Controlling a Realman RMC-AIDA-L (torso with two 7-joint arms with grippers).
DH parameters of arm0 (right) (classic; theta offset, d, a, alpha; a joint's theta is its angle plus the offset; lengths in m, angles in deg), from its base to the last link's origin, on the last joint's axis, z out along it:
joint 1: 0 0.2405 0 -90
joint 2: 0 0 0 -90
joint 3: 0 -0.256 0 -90
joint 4: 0 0 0 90
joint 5: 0 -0.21 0 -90
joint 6: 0 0 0 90
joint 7: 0 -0.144 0 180
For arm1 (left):
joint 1: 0 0.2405 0 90
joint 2: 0 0 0 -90
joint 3: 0 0.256 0 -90
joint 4: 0 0 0 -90
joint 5: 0 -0.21 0 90
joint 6: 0 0 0 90
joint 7: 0 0.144 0 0
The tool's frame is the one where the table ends.
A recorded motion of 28 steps. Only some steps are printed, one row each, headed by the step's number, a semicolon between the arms.
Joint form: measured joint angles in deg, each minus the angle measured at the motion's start. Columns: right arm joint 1, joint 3, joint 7, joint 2, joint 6, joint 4, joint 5; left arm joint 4, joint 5, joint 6, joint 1, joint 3, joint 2, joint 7.
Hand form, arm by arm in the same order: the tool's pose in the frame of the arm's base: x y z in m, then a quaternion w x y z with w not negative. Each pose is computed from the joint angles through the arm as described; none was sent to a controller.
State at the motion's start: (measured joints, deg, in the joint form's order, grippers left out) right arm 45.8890 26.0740 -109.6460 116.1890 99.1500 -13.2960 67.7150; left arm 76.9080 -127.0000 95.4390 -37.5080 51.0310 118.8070 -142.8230
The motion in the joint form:
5: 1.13 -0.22 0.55 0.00 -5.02 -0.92 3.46; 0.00 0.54 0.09 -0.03 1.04 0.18 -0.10
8: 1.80 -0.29 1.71 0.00 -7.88 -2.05 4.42; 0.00 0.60 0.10 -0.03 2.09 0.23 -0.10
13: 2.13 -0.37 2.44 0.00 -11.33 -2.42 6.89; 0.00 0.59 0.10 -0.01 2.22 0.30 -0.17
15: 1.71 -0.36 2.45 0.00 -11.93 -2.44 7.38; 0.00 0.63 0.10 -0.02 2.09 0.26 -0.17
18: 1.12 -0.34 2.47 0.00 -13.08 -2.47 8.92; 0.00 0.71 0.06 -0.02 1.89 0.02 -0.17
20: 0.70 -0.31 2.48 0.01 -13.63 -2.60 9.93; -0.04 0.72 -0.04 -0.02 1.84 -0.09 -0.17
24: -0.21 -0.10 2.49 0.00 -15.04 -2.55 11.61; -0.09 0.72 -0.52 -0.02 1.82 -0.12 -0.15
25: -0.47 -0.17 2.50 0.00 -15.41 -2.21 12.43; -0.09 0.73 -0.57 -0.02 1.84 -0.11 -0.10
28: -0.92 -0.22 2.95 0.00 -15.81 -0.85 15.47; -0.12 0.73 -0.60 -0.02 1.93 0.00 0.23
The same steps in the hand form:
5: 0.1748 0.3644 -0.0194 0.10622 0.48145 -0.56731 -0.65961; -0.1458 0.3723 0.0675 0.12626 -0.90501 -0.39076 -0.11104
8: 0.1739 0.3665 -0.0290 0.09476 0.48667 -0.58326 -0.64341; -0.1440 0.3712 0.0639 0.12122 -0.90810 -0.38676 -0.10530
13: 0.1749 0.3673 -0.0400 0.08310 0.50026 -0.60174 -0.61705; -0.1438 0.3709 0.0631 0.12015 -0.90815 -0.38710 -0.10479
15: 0.1781 0.3658 -0.0420 0.07917 0.50022 -0.60721 -0.61221; -0.1439 0.3711 0.0637 0.12082 -0.90784 -0.38737 -0.10571
18: 0.1826 0.3628 -0.0468 0.07484 0.50463 -0.61697 -0.59925; -0.1446 0.3718 0.0658 0.12341 -0.90728 -0.38760 -0.10667
20: 0.1853 0.3600 -0.0500 0.07356 0.50696 -0.62301 -0.59114; -0.1450 0.3723 0.0666 0.12493 -0.90694 -0.38783 -0.10697
24: 0.1924 0.3556 -0.0554 0.06644 0.51141 -0.63501 -0.57516; -0.1451 0.3735 0.0671 0.12856 -0.90618 -0.38788 -0.10894
25: 0.1941 0.3548 -0.0563 0.06417 0.51555 -0.63640 -0.57017; -0.1450 0.3735 0.0670 0.12878 -0.90634 -0.38738 -0.10909
28: 0.1961 0.3525 -0.0584 0.06158 0.53832 -0.63218 -0.55387; -0.1447 0.3733 0.0660 0.12796 -0.90761 -0.38478 -0.10874

